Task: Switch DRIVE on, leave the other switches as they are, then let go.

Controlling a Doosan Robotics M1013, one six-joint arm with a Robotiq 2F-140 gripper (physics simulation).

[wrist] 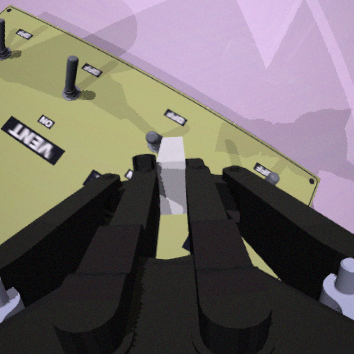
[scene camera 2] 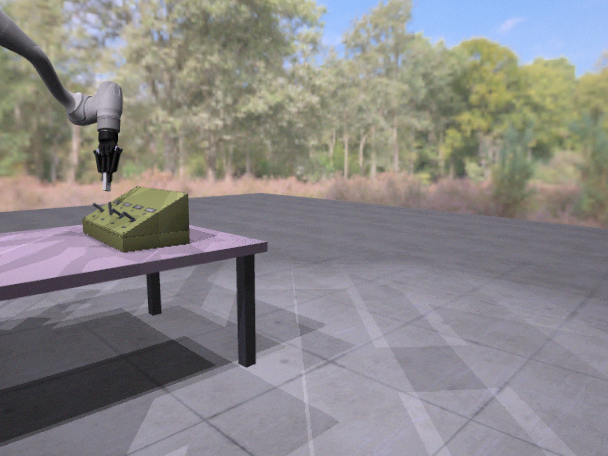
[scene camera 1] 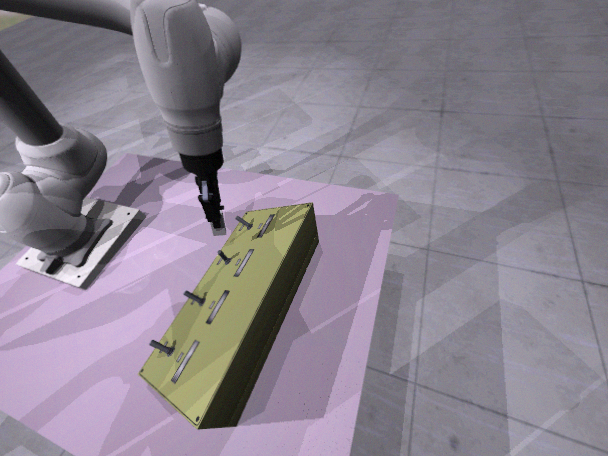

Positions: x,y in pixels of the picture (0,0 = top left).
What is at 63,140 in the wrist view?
An olive switch box.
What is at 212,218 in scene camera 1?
My gripper.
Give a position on an olive switch box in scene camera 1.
217,347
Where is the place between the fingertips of my gripper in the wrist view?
At 173,155
